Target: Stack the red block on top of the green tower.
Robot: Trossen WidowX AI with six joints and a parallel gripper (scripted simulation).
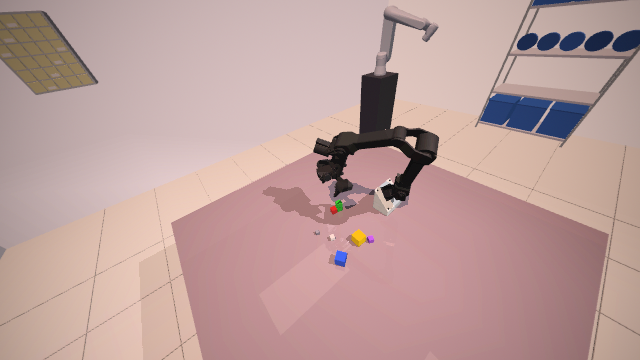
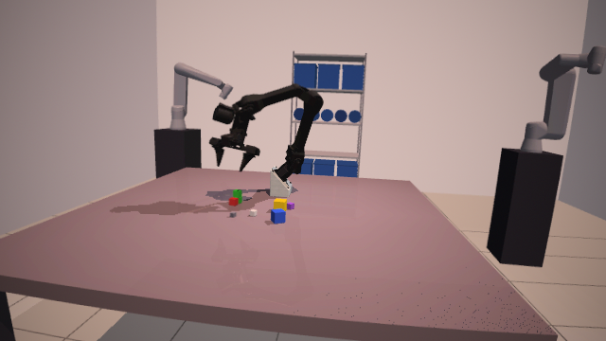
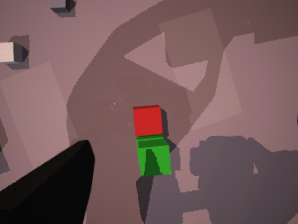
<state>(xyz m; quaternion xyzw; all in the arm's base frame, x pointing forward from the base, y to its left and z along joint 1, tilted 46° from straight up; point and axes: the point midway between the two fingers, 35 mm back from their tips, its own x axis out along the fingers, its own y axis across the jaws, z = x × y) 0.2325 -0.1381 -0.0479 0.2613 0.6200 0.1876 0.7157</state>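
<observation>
My gripper tip is now 13 cm above the red block, 1 cm to the right of it and 1 cm past it. From my gripper tip the other things lie so: small white block: 13 cm to the left, 13 cm below, 9 cm ahead; yellow block: 20 cm to the left, 12 cm below, 1 cm ahead; small grey block: 13 cm below, 12 cm ahead, 7 cm to the left.
</observation>
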